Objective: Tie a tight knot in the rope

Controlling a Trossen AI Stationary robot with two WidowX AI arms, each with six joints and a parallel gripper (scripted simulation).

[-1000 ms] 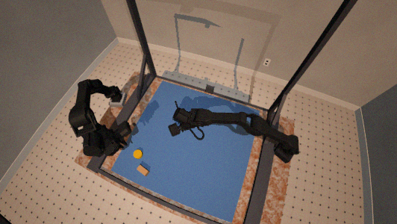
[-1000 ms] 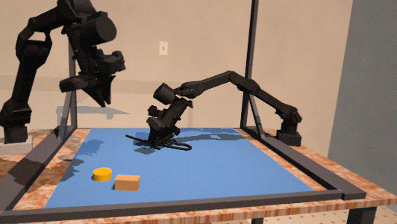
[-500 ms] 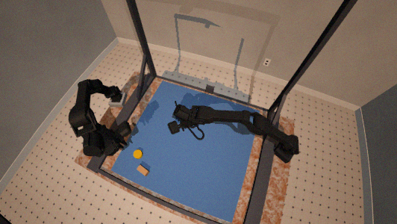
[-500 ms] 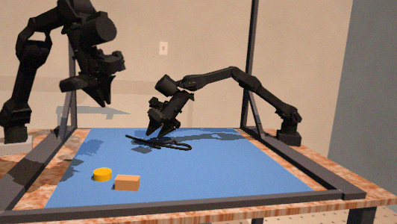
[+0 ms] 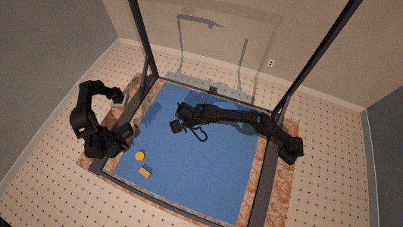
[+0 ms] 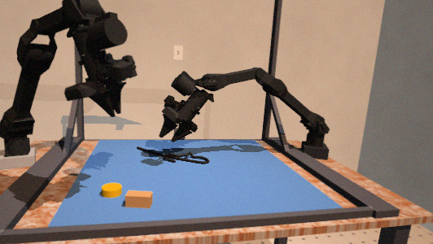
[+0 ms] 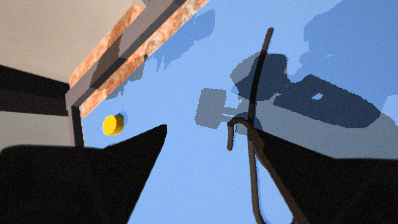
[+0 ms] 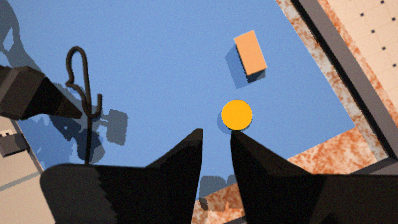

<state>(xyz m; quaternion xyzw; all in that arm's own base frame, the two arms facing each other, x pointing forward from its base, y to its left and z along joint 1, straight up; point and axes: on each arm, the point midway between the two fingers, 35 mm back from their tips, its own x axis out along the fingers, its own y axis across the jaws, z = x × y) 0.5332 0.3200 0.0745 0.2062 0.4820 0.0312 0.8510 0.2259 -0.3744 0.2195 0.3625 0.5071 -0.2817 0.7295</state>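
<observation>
The blue mat is 120 mm below my left hand, 70 mm to the left of it and 50 mm ahead of it. The rest, counted from my left hand: yellow disc (230 mm ahead, 180 mm to the right, 100 mm below); then orange block (300 mm ahead, 110 mm to the right, 100 mm below).
The blue mat is 200 mm behind my right hand, 250 mm to the left of it and 250 mm below it. From my right hand the other things lie so: yellow disc 10 mm behind, 240 mm below; orange block 60 mm ahead, 70 mm to the left, 230 mm below.
</observation>
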